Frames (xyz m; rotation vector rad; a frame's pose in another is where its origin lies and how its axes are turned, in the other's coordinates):
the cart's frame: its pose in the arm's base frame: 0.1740 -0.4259 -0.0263 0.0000 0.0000 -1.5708
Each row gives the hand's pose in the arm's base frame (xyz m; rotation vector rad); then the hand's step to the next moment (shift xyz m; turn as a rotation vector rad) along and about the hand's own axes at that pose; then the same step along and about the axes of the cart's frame.
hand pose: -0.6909 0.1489 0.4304 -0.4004 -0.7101 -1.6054
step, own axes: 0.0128 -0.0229 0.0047 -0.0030 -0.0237 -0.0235
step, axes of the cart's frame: 0.0058 -0.0251 0.0066 0.0121 -0.0193 -0.0246
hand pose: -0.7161 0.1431 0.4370 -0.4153 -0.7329 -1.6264
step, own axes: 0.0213 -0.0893 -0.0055 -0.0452 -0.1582 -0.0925
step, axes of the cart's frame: 0.0145 -0.0902 -0.0108 0.0191 -0.1327 -0.1329
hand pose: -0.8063 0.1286 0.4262 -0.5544 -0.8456 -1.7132
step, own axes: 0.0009 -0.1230 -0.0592 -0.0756 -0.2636 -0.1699
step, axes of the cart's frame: 0.0274 -0.1145 -0.0690 0.0437 -0.2202 -0.2316
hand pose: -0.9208 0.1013 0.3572 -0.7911 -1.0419 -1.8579
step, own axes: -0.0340 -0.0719 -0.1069 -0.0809 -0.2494 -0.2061
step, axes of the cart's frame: 0.0605 -0.0613 -0.1017 0.0780 -0.2095 -0.2474
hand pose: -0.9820 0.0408 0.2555 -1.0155 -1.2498 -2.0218
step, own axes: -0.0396 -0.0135 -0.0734 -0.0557 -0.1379 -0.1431
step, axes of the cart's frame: 0.0585 -0.0110 -0.0600 0.0689 -0.1188 -0.1541
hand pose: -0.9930 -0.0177 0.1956 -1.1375 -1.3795 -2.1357
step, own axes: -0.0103 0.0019 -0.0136 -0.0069 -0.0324 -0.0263
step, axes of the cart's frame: 0.0141 0.0017 -0.0096 0.0090 -0.0285 -0.0299
